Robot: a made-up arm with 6 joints.
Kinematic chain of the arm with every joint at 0, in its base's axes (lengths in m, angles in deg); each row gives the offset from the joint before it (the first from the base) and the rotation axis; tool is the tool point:
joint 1: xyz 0 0 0.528 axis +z
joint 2: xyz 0.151 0 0 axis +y
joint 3: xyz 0 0 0.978 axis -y
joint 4: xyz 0 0 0.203 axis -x
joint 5: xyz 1.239 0 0 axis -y
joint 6: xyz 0.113 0 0 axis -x
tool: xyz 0 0 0
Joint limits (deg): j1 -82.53..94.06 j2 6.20..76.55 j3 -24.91..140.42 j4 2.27..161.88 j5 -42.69..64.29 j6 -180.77..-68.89
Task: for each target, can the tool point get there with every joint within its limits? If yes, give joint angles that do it. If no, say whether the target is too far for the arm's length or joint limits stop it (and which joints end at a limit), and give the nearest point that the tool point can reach.
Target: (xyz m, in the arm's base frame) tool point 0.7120 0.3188 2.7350
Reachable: yes | joints 26.75 28.46 103.81 61.72 -21.06 -165.56
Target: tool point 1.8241 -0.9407 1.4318
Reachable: yes | joints -27.05 33.50 29.17 33.82 -7.49 -130.53
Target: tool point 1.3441 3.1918 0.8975
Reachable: no: too far | nearest point 0.9579 2.2748 0.8376 | short by 0.997 m
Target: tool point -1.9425 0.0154 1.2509
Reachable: no: joint limits stop it (at a limit: joint 2, joint 3, joint 4, joint 5) | nearest point -0.8600 0.0068 2.2108 | short by 1.447 m
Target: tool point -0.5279 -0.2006 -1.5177
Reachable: no: joint limits stop it (at a limit: joint 1, joint 2, joint 3) | nearest point 0.0864 -0.9815 -0.5768 | short by 1.368 m
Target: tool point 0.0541 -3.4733 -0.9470
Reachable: no: too far | nearest point 0.2607 -2.1924 -0.0458 | short by 1.580 m
